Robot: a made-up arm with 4 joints.
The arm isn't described. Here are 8 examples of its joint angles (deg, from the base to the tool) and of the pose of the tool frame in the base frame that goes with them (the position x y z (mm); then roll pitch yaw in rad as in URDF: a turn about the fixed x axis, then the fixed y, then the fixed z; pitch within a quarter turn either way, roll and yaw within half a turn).
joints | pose
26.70 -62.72 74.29 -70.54 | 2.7 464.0 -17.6 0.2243 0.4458 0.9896
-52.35 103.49 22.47 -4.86 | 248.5 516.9 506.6 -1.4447 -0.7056 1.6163
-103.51 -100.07 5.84 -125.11 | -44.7 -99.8 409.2 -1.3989 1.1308 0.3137
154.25 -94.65 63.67 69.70 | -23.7 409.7 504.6 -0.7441 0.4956 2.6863
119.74 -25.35 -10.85 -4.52 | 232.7 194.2 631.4 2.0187 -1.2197 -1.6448
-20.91 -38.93 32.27 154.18 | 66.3 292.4 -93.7 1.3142 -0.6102 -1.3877
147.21 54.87 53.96 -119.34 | 250.5 -188.1 102.0 -1.1475 0.9900 1.4100
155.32 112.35 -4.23 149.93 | 87.8 80.0 -148.8 1.5324 -0.5118 -0.0403
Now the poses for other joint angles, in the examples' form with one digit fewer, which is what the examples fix.
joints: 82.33 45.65 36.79 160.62
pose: 330 5 505 -0.613 0.772 1.788
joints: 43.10 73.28 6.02 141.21
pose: 322 56 557 -0.611 0.716 0.976
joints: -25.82 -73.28 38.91 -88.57
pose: -59 102 -100 -0.355 0.606 0.962
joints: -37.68 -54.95 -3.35 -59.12
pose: -14 152 -127 -0.297 0.307 1.677
